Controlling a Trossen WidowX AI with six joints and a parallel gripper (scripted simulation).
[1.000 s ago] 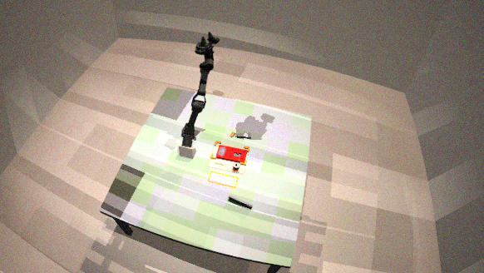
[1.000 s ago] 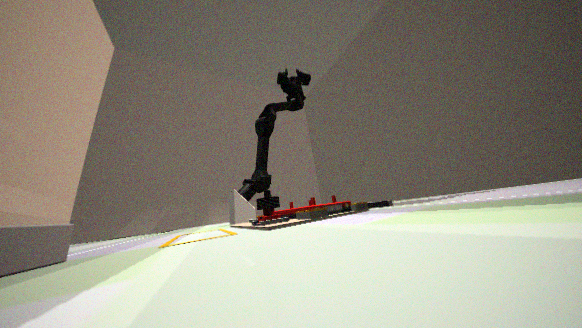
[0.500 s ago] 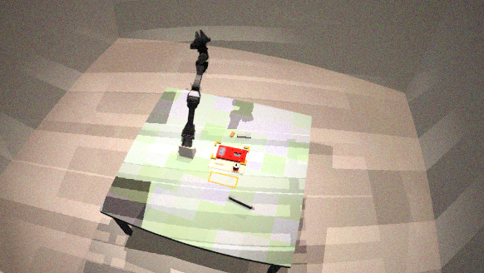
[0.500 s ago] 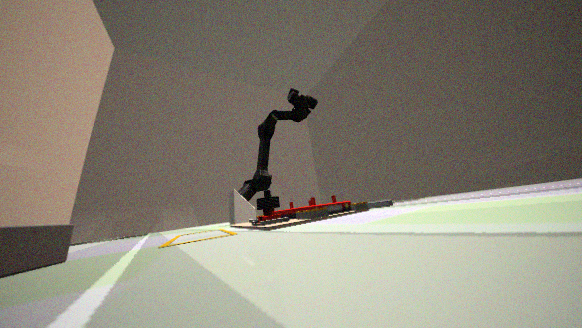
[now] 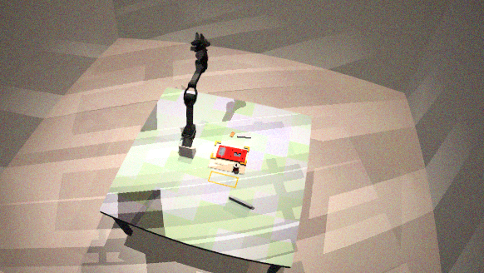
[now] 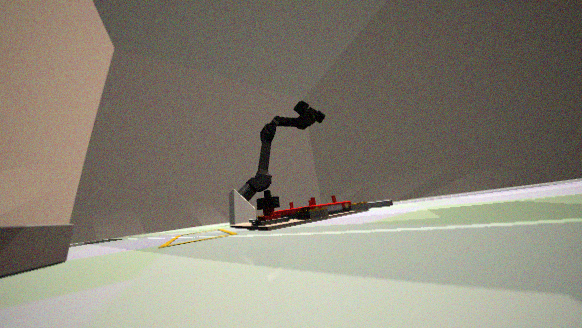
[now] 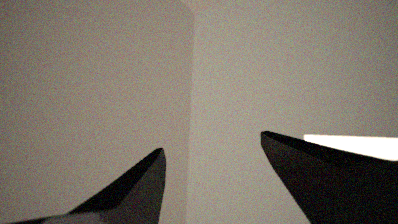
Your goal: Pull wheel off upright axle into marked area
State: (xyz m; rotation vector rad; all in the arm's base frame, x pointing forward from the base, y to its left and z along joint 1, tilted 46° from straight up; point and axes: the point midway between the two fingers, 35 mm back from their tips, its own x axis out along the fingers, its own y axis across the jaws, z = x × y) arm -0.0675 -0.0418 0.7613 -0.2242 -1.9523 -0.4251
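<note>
Now: gripper tip 640 mm above the wheel, 610 mm to the left of it and 370 mm short of it. From my gripper tip the other things lie so: small grey piece (670 mm below, 400 mm ahead, 310 mm to the right).
</note>
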